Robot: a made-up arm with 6 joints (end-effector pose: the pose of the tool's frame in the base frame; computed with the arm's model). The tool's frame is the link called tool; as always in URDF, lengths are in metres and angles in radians.
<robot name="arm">
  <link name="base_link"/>
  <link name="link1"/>
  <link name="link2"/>
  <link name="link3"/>
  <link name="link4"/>
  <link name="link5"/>
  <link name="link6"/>
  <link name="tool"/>
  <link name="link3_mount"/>
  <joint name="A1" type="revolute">
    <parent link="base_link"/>
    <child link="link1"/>
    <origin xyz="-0.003 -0.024 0.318" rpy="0 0 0"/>
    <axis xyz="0 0 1"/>
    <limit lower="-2.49" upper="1.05" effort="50" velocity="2.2"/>
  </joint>
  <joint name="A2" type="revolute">
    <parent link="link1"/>
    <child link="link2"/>
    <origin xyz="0.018 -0.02 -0.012" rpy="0 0 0"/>
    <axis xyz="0.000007 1 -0.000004"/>
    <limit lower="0.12" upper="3.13" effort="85" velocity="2.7"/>
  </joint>
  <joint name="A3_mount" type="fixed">
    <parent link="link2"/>
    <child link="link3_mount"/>
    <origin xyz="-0.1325 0.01 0.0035" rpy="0 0 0"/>
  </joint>
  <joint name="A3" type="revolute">
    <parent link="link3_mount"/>
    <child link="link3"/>
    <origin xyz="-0.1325 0.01 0.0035" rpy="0 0 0"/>
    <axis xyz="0.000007 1 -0.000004"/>
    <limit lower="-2.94" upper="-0.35" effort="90" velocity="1.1"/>
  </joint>
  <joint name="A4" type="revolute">
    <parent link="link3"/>
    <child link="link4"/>
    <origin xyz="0.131 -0.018 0.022" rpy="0 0 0"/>
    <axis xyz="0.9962 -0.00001 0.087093"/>
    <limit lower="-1.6" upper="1.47" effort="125" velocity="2.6"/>
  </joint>
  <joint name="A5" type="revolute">
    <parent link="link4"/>
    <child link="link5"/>
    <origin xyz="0.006 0.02 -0.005" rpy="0 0 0"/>
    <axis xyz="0.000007 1 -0.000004"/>
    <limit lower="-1.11" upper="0.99" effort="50" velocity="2.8"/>
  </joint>
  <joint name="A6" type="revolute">
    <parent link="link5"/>
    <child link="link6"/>
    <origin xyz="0.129 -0.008 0.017" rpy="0 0 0"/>
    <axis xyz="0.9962 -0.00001 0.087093"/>
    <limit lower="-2.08" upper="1.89" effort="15" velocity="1"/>
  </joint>
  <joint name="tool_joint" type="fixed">
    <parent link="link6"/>
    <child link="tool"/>
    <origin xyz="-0.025 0.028 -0.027" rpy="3.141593 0 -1.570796"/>
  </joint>
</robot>
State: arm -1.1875 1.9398 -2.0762 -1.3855 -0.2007 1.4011
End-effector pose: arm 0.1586 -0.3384 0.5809 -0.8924 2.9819 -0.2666
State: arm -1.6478 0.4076 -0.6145 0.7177 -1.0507 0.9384
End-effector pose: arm -0.0373 0.0639 0.5746 -0.3590 1.2479 -1.3471
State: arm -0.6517 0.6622 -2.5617 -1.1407 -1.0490 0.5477
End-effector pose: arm -0.1658 0.1982 0.6478 0.2148 -0.6246 3.0311
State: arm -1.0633 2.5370 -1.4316 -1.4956 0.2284 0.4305
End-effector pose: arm 0.1157 -0.3363 0.2284 0.7235 -1.4727 -0.8446
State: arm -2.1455 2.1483 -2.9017 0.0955 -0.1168 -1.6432
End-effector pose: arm -0.2107 -0.2871 0.7017 -1.1792 -1.1832 0.2582
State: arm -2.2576 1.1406 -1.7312 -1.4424 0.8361 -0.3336
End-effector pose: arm -0.1410 -0.0140 0.6418 -1.5924 -1.1132 -0.8443
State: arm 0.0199 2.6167 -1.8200 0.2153 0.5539 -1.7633
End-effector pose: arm 0.3696 -0.0360 0.2420 1.5831 -0.2254 0.2762
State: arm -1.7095 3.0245 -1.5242 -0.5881 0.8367 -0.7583
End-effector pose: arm -0.0963 -0.2414 0.1358 0.9221 -0.6977 -2.0782
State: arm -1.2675 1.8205 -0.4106 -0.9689 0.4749 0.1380
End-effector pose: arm -0.0234 -0.1189 0.3301 0.5029 -1.2647 -1.6011
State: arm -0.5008 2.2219 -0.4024 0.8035 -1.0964 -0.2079
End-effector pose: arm 0.1818 -0.1799 0.2947 0.3728 -2.5788 -0.8556
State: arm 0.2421 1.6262 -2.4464 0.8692 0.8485 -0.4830
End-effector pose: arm 0.1547 0.0934 0.6930 -2.8246 1.0265 -0.0423
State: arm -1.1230 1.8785 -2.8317 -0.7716 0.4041 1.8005
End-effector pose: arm 0.0997 -0.2469 0.7611 -0.6245 1.7417 -0.5141
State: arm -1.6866 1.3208 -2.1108 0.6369 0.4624 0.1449
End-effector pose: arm 0.0386 -0.1436 0.7262 -0.4474 2.4693 -0.4219
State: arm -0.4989 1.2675 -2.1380 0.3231 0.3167 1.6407
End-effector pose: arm 0.0687 -0.0447 0.7729 -1.2436 0.6787 0.6345
